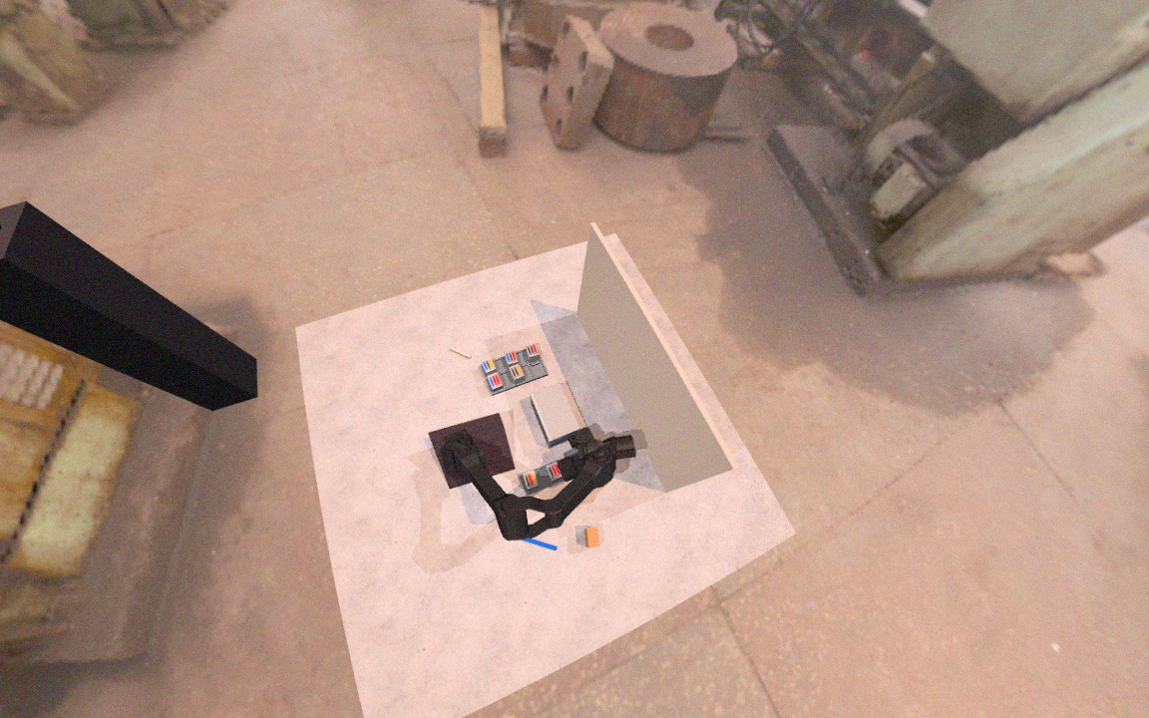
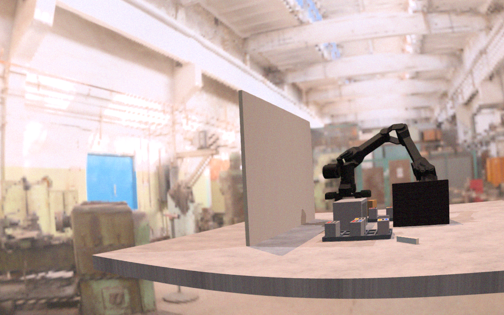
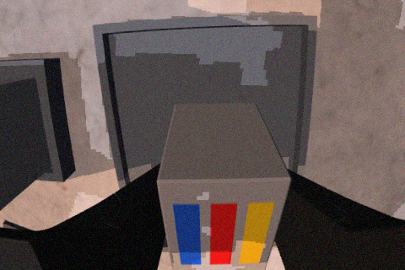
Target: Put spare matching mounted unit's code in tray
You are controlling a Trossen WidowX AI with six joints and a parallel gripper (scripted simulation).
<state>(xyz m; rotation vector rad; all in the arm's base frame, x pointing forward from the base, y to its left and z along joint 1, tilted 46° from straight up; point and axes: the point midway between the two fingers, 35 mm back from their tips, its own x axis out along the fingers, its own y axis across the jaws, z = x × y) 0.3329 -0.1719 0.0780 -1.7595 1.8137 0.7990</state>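
The grey tray lies 20 mm below my gripper tip. From my gripper tip the other things lie so: grey mounted unit: 180 mm to the left, 50 mm behind, 30 mm above; upright board: 200 mm above, 190 mm ahead, 180 mm to the left.
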